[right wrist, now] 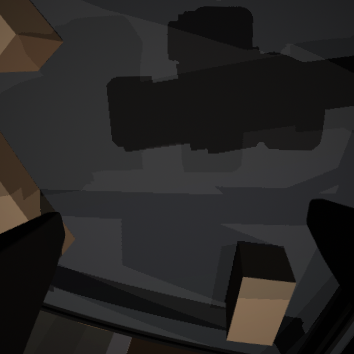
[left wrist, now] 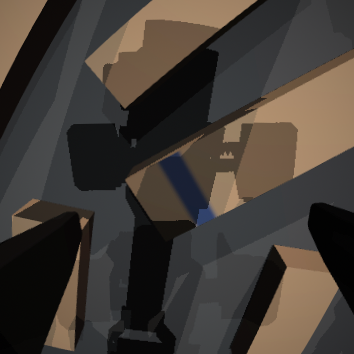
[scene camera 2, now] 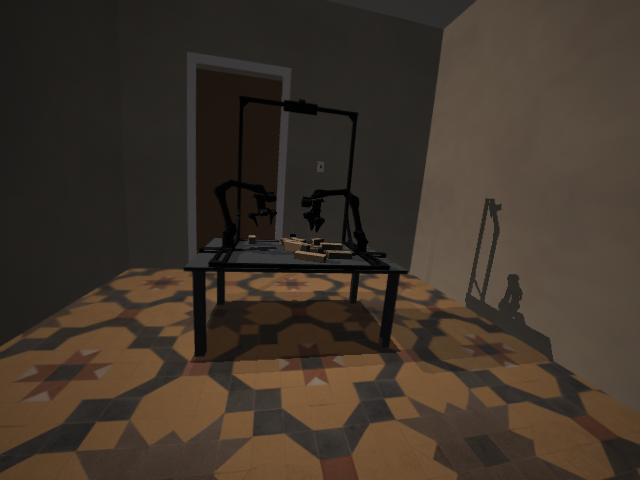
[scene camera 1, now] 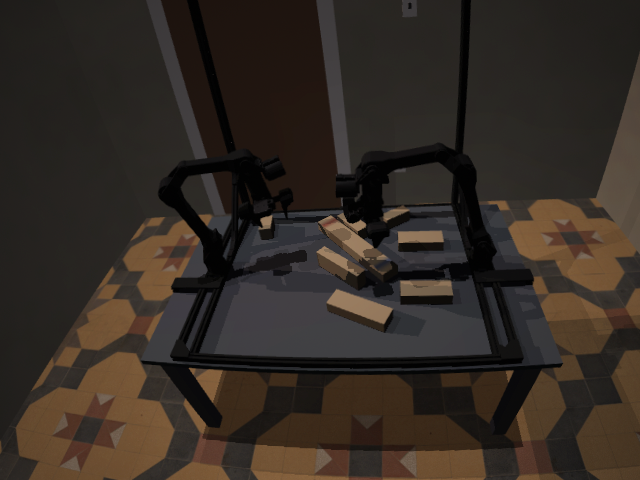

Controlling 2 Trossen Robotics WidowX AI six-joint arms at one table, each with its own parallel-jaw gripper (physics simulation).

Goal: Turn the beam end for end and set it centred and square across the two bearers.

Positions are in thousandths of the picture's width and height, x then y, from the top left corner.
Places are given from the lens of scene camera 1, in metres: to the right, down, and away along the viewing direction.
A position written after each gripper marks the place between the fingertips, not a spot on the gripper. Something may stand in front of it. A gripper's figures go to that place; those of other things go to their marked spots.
left gripper (scene camera 1: 582, 499): 0.16, 0.00, 1.17
right gripper (scene camera 1: 429, 464): -0.15, -0.06, 1.29
long beam (scene camera 1: 598, 557): 0.20, 0.09, 1.22
